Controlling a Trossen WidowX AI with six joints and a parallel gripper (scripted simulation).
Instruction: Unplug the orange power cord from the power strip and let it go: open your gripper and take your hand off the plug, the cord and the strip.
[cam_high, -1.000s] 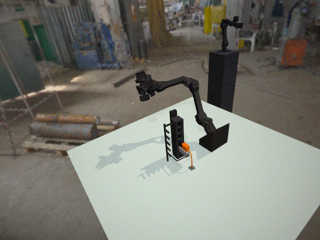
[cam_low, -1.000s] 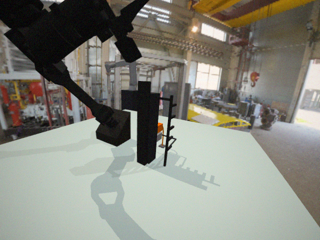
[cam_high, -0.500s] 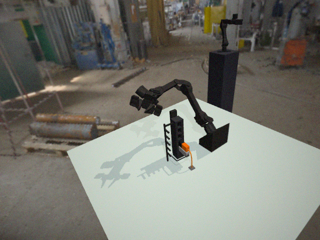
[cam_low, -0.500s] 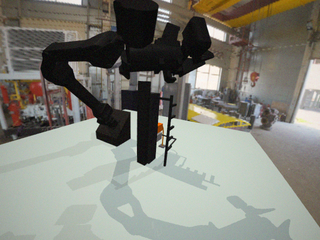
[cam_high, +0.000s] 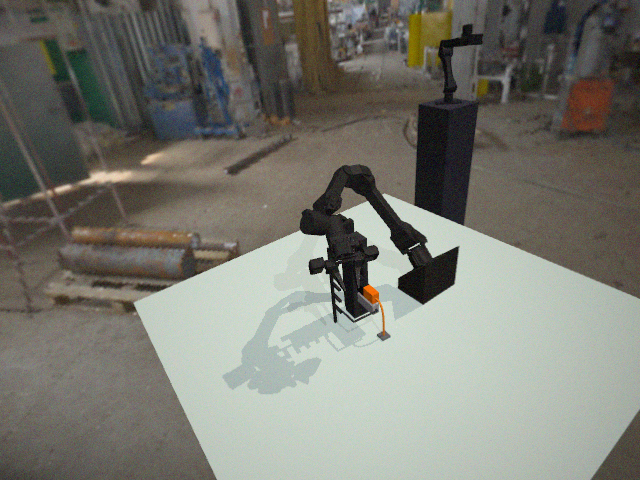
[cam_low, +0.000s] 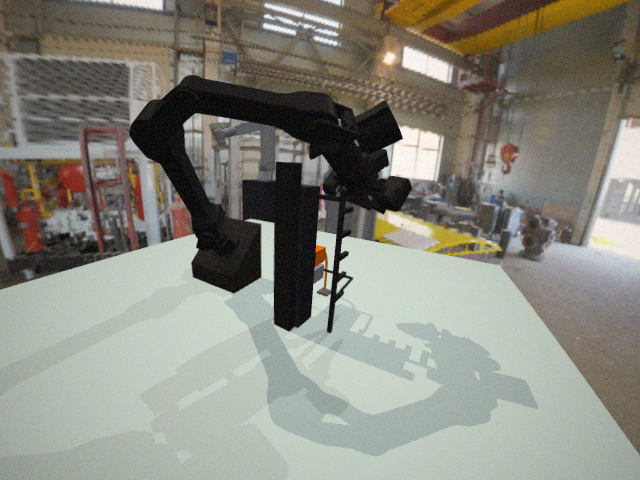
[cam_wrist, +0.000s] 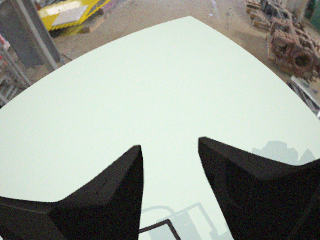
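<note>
Now: gripper tip 11 cm past the orange plug, 8 cm to the left of it and 10 cm above it. The rest, counted from my gripper tip: dark post 12 cm behind, 18 cm to the right, 8 cm below.
</note>
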